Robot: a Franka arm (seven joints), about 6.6 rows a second.
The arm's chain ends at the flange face. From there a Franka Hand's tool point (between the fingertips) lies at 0.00 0.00 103.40 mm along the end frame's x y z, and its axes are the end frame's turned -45 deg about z.
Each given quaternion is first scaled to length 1.
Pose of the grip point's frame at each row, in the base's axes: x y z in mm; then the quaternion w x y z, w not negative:
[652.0 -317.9 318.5 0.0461 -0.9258 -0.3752 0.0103]
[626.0 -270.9 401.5 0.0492 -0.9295 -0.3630 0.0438]
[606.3 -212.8 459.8 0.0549 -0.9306 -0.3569 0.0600]
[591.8 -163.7 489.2 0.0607 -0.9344 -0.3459 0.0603]
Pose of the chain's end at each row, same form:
[657.5 -325.9 421.4 0.0386 -0.9989 0.0076 0.0272]
[638.1 -277.1 504.0 0.0287 -0.9976 0.0203 0.0593]
[621.9 -218.9 561.8 0.0278 -0.9963 0.0264 0.0764]
[607.8 -171.1 591.1 0.0330 -0.9956 0.0380 0.0789]

